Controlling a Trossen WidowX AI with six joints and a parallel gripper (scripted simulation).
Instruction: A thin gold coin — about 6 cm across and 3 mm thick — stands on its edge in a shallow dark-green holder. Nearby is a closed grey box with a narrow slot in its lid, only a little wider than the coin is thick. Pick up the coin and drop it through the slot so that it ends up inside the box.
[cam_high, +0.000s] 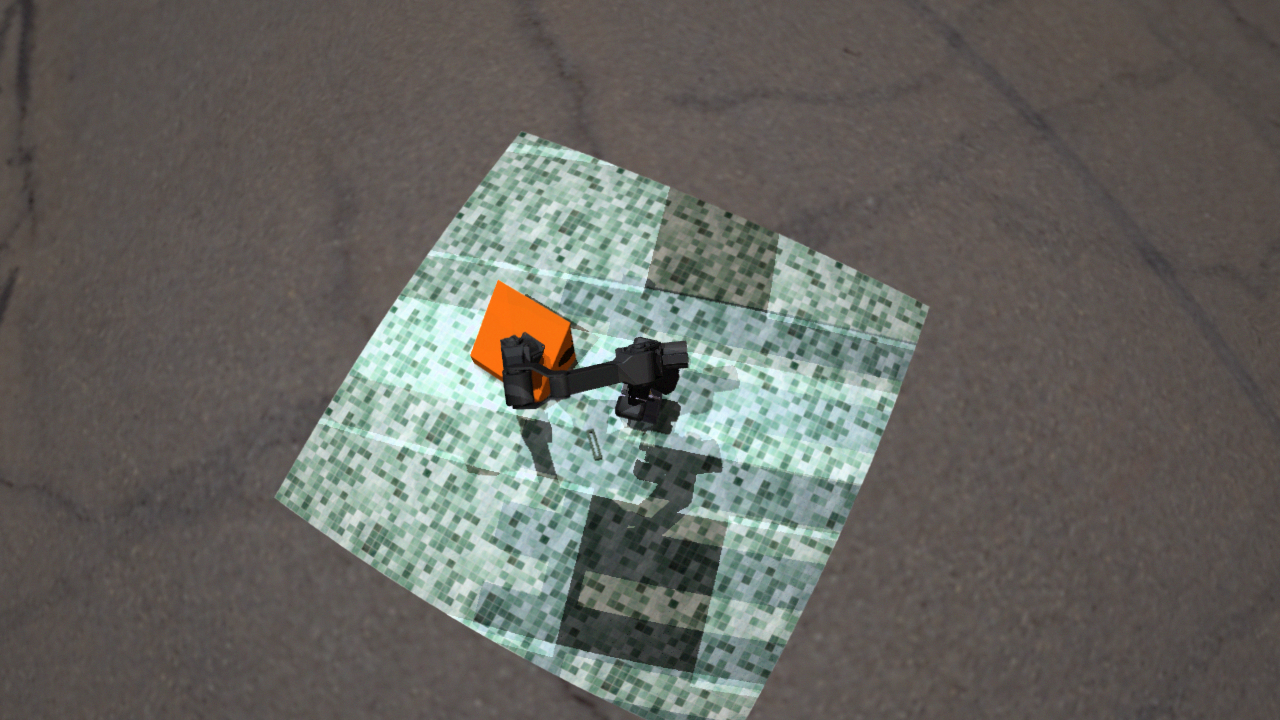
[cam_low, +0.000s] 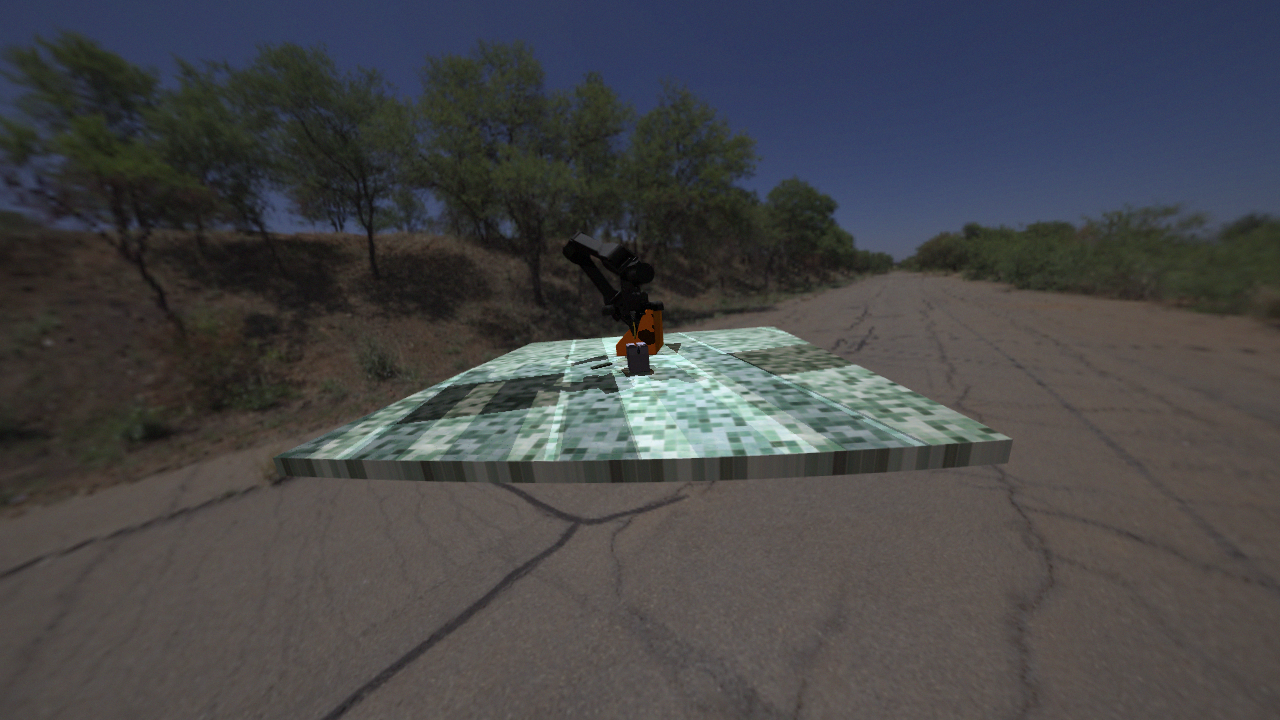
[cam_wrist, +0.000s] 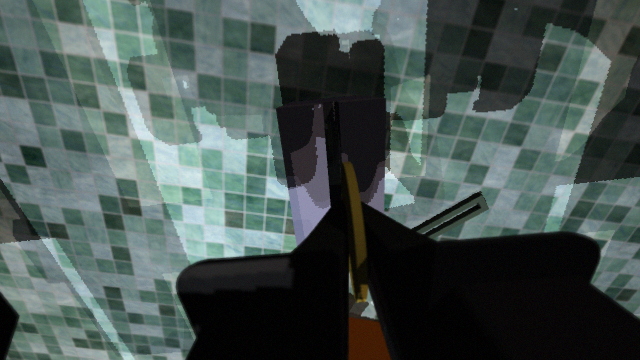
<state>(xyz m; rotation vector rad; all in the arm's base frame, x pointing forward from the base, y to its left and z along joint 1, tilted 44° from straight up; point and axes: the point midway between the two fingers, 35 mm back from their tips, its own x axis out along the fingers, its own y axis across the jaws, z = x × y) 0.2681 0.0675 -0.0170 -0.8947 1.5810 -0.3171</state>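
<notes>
Now: gripper tip 2 cm below the thin gold coin.
</notes>
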